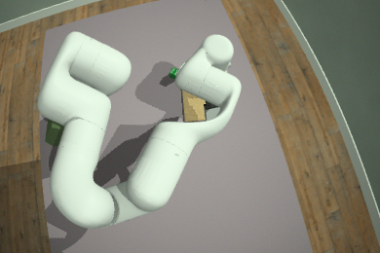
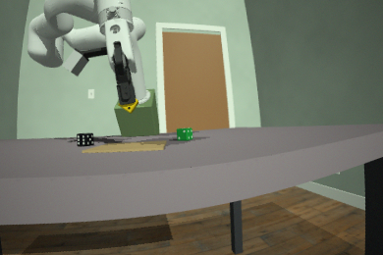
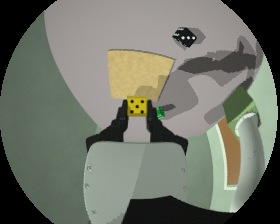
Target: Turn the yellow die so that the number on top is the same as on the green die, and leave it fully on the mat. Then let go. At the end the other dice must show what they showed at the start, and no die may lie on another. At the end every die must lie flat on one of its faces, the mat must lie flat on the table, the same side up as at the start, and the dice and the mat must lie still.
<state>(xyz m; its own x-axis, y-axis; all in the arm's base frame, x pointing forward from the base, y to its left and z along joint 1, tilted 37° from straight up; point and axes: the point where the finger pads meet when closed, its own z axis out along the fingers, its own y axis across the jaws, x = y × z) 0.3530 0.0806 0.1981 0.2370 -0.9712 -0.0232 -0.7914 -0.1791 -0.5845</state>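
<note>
The yellow die is 20 mm below my hand. From my hand the other things lie so: green die 110 mm to the left, 100 mm behind, 90 mm below; then black die 130 mm to the right, 90 mm below, 60 mm behind; then mat 100 mm below.
</note>
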